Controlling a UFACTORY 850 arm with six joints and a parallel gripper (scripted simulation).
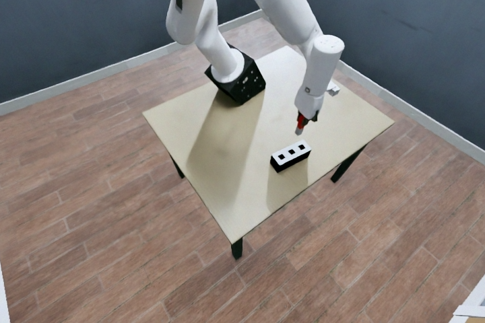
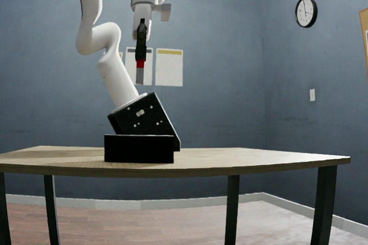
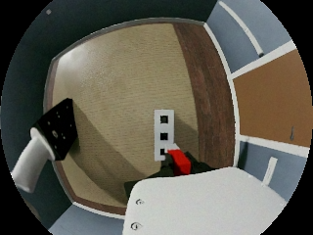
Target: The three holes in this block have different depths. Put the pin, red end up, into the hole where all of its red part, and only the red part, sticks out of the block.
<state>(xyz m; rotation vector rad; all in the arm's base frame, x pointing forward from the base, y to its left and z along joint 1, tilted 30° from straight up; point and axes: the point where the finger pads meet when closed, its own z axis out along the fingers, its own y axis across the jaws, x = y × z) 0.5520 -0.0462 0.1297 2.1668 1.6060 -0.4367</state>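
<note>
The black block is 270 mm below my hand. Round my hand: pin (10 mm below).
</note>
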